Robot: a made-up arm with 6 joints.
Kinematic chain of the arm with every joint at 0, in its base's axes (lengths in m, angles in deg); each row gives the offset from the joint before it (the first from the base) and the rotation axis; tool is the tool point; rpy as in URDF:
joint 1: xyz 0 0 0.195 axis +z
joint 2: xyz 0 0 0 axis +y
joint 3: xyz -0.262 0 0.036 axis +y
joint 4: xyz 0.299 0 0.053 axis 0.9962 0 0.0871
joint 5: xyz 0 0 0 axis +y
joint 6: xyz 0.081 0 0.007 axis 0.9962 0 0.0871
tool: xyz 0 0 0 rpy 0 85 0
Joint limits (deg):
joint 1: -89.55..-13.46
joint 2: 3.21..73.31
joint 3: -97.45..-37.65
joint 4: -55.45..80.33
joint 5: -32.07..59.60
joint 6: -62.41..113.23
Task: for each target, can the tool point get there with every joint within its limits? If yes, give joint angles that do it. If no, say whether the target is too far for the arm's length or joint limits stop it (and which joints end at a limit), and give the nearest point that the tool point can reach.
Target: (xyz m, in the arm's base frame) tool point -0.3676 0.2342 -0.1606
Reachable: no: joint limits stop it (at a limit: joint 1, joint 2, joint 3, joint 5) | nearest point -0.0322 -0.2374 0.2514 | short by 0.710 m
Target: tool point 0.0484 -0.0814 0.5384
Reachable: yes | joints -54.01 29.57 -61.40 -7.88 51.33 61.20
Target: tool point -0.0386 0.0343 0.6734
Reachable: yes | joints -66.34 24.25 -75.15 53.49 -19.33 64.60
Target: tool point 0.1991 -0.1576 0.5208
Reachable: yes | joints -51.27 60.11 -67.59 68.06 48.70 16.07
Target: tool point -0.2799 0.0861 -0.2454
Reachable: no: joint limits stop it (at a limit: joint 1, joint 2, joint 3, joint 5) | nearest point -0.0257 -0.2357 0.2486 | short by 0.642 m
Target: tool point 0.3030 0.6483 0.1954
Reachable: no: too far | nearest point 0.0666 0.3300 0.5823 | short by 0.554 m
